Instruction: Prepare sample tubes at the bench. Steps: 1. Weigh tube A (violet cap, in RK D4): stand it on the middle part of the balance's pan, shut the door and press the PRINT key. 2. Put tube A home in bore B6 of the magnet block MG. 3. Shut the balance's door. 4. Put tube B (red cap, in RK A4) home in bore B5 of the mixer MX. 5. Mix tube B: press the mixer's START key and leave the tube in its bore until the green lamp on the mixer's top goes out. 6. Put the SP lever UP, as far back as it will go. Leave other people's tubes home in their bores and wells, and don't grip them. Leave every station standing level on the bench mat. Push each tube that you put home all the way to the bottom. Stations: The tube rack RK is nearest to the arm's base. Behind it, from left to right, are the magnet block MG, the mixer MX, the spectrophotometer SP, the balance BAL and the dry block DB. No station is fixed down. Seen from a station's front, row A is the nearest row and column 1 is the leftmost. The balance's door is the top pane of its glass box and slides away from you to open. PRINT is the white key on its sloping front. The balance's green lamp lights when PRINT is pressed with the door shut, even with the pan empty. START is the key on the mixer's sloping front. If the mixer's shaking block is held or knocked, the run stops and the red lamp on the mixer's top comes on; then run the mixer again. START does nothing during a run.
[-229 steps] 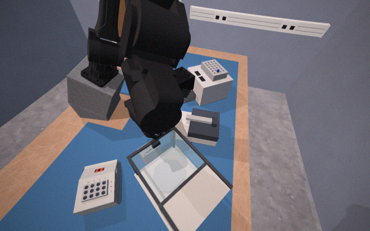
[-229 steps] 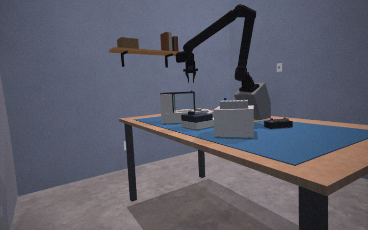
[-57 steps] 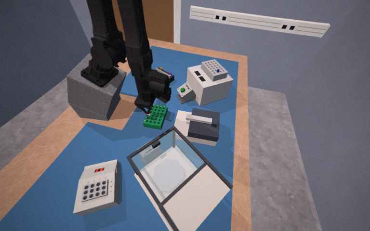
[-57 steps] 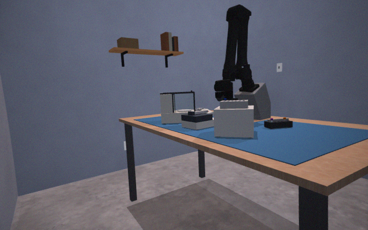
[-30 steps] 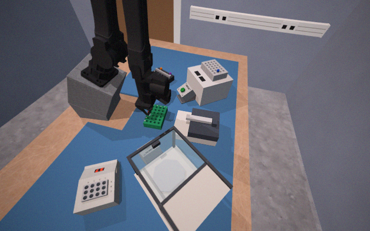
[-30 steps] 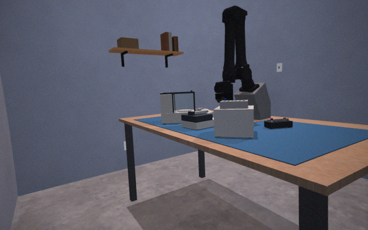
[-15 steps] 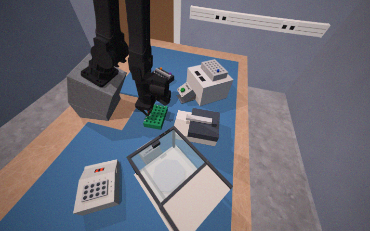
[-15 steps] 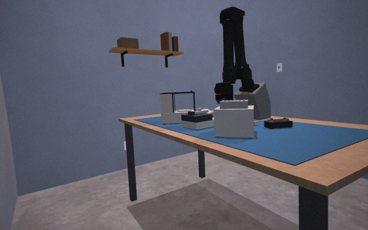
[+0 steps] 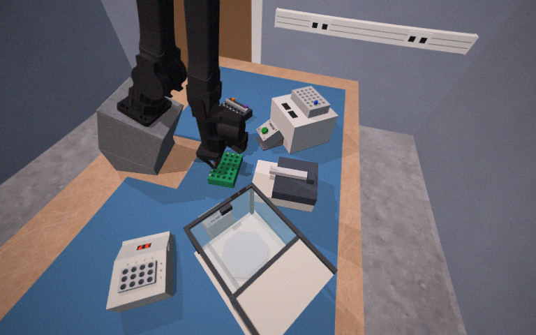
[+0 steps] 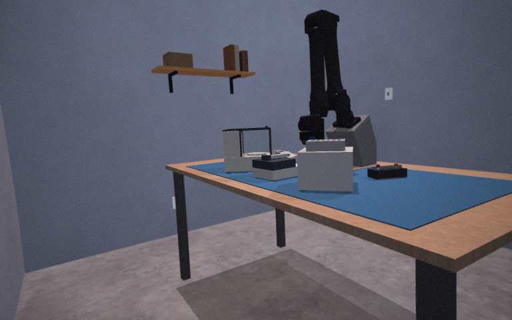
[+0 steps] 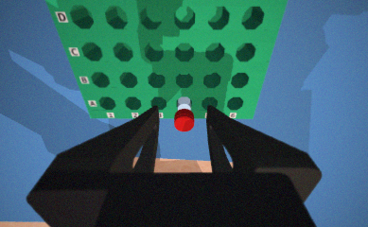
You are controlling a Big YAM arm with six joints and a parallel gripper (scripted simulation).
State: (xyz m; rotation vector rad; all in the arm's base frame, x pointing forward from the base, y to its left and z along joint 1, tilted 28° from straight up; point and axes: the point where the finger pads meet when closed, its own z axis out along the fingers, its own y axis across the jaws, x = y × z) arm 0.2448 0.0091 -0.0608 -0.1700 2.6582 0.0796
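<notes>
Right now my hand is 3 cm short of the green rack RK, 1 cm to the right of it and 3 cm above it. Round my hand: SP lever 24 cm ahead, 1 cm to the left, 4 cm above; white print key 8 cm ahead, 17 cm to the right, 2 cm above; green start key 11 cm ahead, 19 cm to the left, 2 cm above.
</notes>
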